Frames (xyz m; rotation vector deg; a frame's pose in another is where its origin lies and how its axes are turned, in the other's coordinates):
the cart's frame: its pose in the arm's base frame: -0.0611 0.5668 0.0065 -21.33 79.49 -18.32
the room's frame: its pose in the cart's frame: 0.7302 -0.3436 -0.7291 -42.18 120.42 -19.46
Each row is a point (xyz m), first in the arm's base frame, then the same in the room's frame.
Working: the arm's base frame: its pose in the room's frame: -0.1683 -0.3127 -0.8278 -39.09 140.48 -18.39

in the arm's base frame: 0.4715 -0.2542 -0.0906
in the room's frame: -0.4535 -0.7722 -0.8785
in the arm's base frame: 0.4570 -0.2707 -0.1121
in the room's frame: -0.4492 -0.7767 -0.8484
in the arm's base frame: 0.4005 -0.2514 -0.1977
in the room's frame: -0.4667 -0.7238 -0.7601
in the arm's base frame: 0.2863 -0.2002 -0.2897
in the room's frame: -0.4598 -0.6127 -0.6518
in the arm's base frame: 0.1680 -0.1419 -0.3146
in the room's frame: -0.4138 -0.4985 -0.5985
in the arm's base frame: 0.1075 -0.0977 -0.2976
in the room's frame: -0.3787 -0.4302 -0.6006
